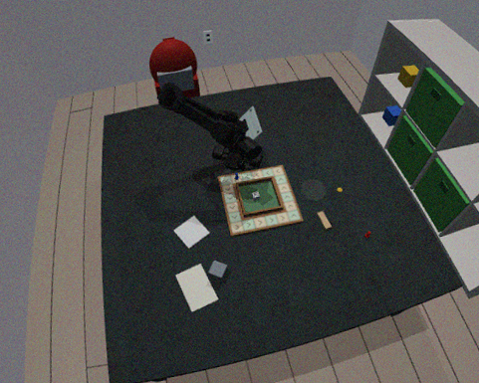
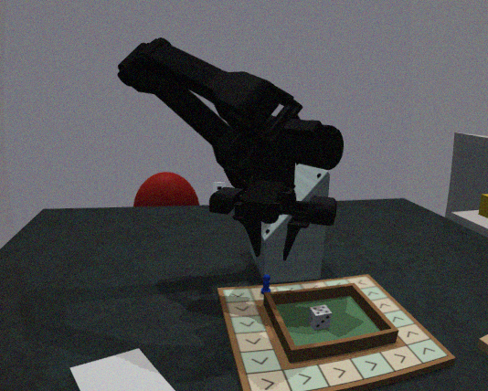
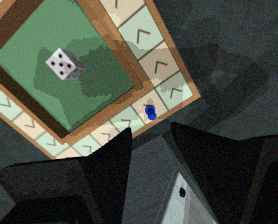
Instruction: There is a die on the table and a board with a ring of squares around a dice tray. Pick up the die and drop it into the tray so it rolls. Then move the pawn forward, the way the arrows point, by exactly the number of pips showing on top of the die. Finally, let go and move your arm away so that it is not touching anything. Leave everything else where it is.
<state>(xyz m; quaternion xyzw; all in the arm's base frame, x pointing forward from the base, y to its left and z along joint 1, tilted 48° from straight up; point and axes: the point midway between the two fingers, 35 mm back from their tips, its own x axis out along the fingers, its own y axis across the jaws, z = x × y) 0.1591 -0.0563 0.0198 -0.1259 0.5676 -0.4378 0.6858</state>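
Right now my gripper tip is 50 mm above the blue pawn. From my gripper tip the other things lie so: grey cube: 390 mm ahead, 150 mm to the right, 50 mm below; wooden block: 290 mm to the left, 270 mm ahead, 70 mm below; white die: 110 mm ahead, 50 mm to the left, 50 mm below.
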